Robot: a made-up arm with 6 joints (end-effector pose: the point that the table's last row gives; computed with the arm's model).
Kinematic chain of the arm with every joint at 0, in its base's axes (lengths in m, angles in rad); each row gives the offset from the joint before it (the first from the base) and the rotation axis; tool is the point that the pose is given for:
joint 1: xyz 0 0 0.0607 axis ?
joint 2: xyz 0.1 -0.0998 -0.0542 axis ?
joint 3: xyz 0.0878 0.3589 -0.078 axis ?
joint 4: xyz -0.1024 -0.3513 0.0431 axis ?
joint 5: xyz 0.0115 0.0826 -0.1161 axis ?
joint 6: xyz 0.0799 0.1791 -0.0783 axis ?
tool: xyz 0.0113 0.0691 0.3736
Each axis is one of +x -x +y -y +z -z.
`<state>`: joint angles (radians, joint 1 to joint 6).
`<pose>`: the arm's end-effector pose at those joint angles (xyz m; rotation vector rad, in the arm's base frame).
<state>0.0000 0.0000 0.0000 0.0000 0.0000 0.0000</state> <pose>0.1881 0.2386 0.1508 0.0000 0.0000 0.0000</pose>
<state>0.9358 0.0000 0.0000 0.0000 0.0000 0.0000</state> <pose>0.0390 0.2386 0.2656 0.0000 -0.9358 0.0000</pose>
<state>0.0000 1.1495 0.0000 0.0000 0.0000 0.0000</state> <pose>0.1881 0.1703 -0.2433 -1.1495 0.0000 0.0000</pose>
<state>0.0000 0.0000 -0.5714 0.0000 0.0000 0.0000</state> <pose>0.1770 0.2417 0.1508 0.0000 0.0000 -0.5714</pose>
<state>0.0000 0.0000 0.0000 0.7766 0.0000 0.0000</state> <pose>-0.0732 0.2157 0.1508 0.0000 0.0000 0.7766</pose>
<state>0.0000 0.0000 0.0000 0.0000 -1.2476 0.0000</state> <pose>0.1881 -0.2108 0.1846 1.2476 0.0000 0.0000</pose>
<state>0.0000 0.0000 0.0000 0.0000 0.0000 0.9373</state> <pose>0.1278 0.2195 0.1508 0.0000 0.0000 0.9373</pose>
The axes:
joint 1: -y
joint 2: -x
joint 3: +z
joint 4: +z
joint 5: -x
joint 6: +z

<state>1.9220 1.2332 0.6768 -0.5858 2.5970 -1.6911</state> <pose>0.1567 -0.5142 0.6261 1.2693 0.5606 0.7465</pose>
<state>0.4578 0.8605 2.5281 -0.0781 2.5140 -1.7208</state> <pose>0.6027 -0.0816 -0.5514 0.5247 -2.1180 1.3453</pose>
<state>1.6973 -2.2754 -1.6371 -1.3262 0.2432 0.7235</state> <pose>0.0494 -0.2214 -0.0751 1.0296 0.9947 0.2783</pose>
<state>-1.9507 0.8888 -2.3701 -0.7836 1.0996 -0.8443</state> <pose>-0.2944 -0.1115 0.3286 2.0363 0.7518 1.2569</pose>
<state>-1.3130 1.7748 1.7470 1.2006 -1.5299 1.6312</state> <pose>-0.4134 -0.1600 -0.6375 -1.5091 -1.6329 1.1150</pose>
